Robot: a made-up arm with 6 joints. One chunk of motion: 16 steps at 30 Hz.
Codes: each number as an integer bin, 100 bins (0 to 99) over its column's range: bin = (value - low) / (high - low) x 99, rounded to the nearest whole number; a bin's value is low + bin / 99 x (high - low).
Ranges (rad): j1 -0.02..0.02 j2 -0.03..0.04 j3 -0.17..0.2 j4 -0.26..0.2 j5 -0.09..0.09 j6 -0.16..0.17
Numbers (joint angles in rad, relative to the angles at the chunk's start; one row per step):
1: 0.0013 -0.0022 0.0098 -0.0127 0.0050 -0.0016
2: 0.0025 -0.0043 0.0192 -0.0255 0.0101 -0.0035
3: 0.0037 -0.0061 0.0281 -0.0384 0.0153 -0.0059
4: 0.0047 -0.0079 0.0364 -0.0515 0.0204 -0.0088
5: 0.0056 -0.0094 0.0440 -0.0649 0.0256 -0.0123
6: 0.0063 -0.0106 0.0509 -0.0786 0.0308 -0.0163
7: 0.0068 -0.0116 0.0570 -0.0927 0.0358 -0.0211
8: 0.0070 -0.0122 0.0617 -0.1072 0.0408 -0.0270
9: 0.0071 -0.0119 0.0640 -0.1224 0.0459 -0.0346
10: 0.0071 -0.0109 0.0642 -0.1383 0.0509 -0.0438
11: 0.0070 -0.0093 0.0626 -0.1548 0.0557 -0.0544
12: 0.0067 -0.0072 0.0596 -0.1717 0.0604 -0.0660
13: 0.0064 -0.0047 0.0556 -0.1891 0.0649 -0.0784
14: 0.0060 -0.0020 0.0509 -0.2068 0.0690 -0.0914
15: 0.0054 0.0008 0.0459 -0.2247 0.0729 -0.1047
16: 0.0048 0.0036 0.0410 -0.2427 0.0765 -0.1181
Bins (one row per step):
1: 53 39 48 53 52 48
2: 56 36 51 50 55 47
3: 59 34 53 48 58 46
4: 61 31 55 45 61 45
5: 63 29 57 42 64 44
6: 65 27 59 39 66 43
7: 66 26 61 36 69 42
8: 67 25 62 33 72 40
9: 67 26 63 30 75 38
10: 67 27 63 26 77 35
11: 67 29 62 23 80 32
12: 66 32 61 19 83 28
13: 65 36 60 15 85 24
14: 64 40 59 11 87 21
15: 63 44 58 8 90 17
16: 61 48 56 4 92 13

